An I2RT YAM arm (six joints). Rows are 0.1 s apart.
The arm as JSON. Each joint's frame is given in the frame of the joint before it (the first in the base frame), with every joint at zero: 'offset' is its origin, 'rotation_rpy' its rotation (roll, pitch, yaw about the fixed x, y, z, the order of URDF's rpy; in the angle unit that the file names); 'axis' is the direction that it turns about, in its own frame. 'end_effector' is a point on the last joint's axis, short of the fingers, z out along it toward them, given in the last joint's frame.
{
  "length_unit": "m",
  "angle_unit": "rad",
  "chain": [
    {
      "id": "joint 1",
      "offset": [
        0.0,
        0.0,
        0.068
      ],
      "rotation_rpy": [
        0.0,
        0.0,
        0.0
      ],
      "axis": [
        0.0,
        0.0,
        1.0
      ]
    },
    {
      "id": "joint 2",
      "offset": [
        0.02,
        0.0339,
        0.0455
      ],
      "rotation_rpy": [
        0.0,
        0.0,
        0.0
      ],
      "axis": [
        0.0,
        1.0,
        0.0
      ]
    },
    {
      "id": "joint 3",
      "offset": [
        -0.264,
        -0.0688,
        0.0
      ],
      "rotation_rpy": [
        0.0,
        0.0,
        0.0
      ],
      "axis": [
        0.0,
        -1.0,
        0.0
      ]
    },
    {
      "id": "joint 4",
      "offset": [
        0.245,
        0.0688,
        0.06
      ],
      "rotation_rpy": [
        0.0,
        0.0,
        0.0
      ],
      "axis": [
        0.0,
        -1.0,
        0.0
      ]
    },
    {
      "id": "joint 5",
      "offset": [
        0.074,
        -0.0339,
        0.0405
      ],
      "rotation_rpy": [
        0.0,
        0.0,
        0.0
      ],
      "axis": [
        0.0,
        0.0,
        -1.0
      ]
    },
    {
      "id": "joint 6",
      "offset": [
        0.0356,
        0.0,
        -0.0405
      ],
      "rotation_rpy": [
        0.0,
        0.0,
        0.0
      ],
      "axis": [
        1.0,
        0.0,
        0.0
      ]
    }
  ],
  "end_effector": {
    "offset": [
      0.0,
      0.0,
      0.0
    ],
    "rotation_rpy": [
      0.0,
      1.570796,
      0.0
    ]
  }
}
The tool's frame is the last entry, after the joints.
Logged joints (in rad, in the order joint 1, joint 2, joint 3, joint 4, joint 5, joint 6), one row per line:
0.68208 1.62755 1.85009 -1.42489 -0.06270 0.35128
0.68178 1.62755 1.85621 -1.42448 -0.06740 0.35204
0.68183 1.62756 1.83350 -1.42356 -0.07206 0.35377
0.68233 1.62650 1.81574 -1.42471 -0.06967 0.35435
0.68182 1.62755 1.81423 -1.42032 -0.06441 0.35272
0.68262 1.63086 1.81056 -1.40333 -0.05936 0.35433
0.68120 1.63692 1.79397 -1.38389 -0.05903 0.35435
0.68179 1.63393 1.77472 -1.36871 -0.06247 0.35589
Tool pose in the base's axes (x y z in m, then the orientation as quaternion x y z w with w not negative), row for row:
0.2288 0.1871 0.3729 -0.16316 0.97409 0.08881 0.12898
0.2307 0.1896 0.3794 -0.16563 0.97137 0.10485 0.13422
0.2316 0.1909 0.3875 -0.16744 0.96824 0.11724 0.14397
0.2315 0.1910 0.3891 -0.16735 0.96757 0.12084 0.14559
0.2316 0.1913 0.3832 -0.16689 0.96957 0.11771 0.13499
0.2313 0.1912 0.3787 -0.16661 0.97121 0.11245 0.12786
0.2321 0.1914 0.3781 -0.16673 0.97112 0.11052 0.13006
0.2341 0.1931 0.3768 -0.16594 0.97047 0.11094 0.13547
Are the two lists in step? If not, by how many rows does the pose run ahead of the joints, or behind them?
The pose runs 2 rows behind the joints: the pose in row i belongs to the joints in row i - 2.
